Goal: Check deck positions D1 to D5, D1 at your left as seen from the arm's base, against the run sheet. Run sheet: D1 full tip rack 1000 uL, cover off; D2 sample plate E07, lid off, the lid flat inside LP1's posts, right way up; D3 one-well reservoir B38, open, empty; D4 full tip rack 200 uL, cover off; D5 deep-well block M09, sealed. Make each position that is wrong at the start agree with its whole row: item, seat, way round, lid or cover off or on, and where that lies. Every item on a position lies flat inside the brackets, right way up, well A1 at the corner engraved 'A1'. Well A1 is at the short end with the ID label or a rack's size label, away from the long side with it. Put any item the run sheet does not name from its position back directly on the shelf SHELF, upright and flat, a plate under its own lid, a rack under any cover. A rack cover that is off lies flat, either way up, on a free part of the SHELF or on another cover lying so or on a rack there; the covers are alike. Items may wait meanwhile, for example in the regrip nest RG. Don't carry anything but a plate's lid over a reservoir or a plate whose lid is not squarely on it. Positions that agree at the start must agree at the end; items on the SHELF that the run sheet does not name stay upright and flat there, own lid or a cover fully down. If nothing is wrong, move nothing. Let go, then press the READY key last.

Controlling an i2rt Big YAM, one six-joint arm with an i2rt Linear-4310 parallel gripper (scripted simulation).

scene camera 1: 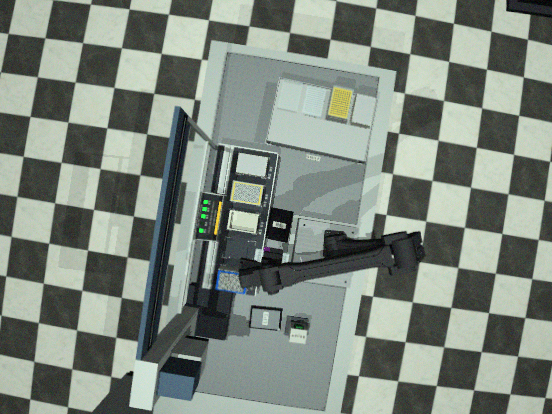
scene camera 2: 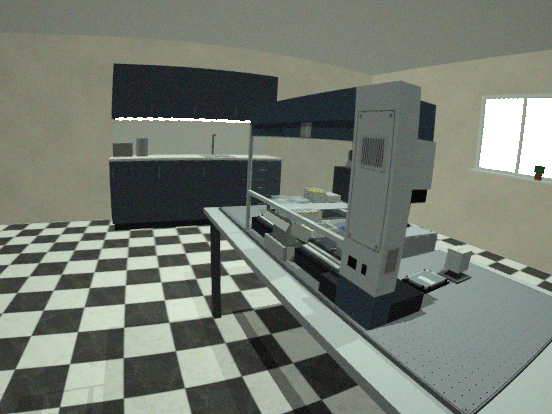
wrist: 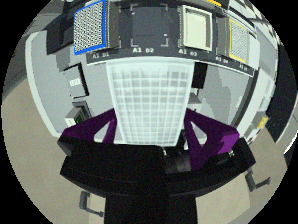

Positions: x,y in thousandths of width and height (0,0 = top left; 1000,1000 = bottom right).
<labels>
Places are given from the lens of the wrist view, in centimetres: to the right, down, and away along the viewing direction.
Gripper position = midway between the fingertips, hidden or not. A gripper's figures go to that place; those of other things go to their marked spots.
my gripper (wrist: 505,498): 0, 0, 13
cream reservoir (wrist: 656,136): 12, -22, 20
</labels>
